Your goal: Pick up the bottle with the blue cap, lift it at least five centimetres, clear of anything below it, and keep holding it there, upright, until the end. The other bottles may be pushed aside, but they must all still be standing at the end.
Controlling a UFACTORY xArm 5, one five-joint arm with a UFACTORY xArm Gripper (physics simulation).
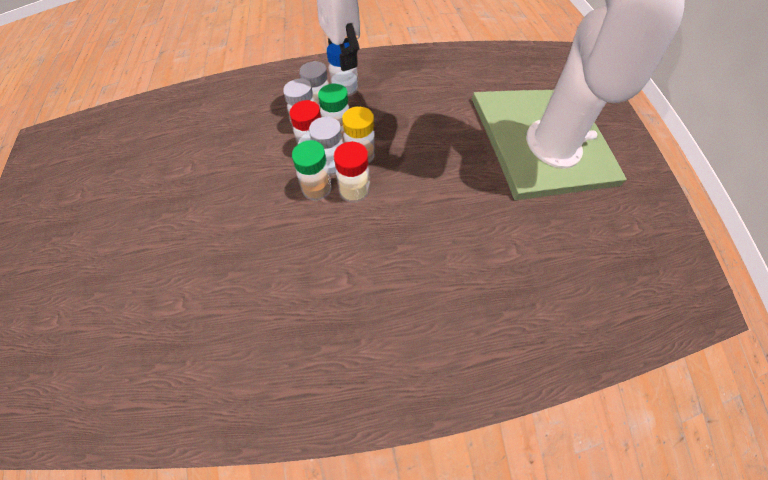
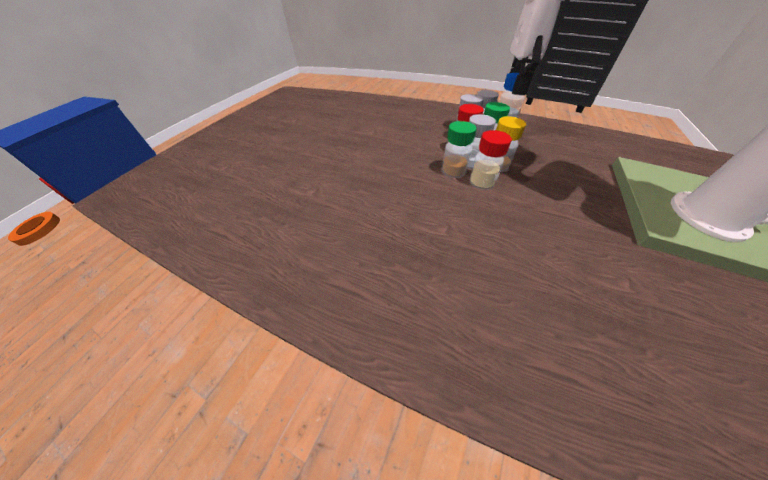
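Note:
The bottle with the blue cap is at the back of the group, upright. My gripper is shut on it at the cap, with a black finger in front. Its cap is higher than the neighbouring caps, and the bottle looks raised off the table; the exact gap below it cannot be told. The dark grey-capped bottle stands to its left, and the green-capped bottle stands in front of it.
Nearer stand the yellow-capped bottle, a red-capped bottle, a green-capped bottle and several others, close together. The arm's green base plate is to the right.

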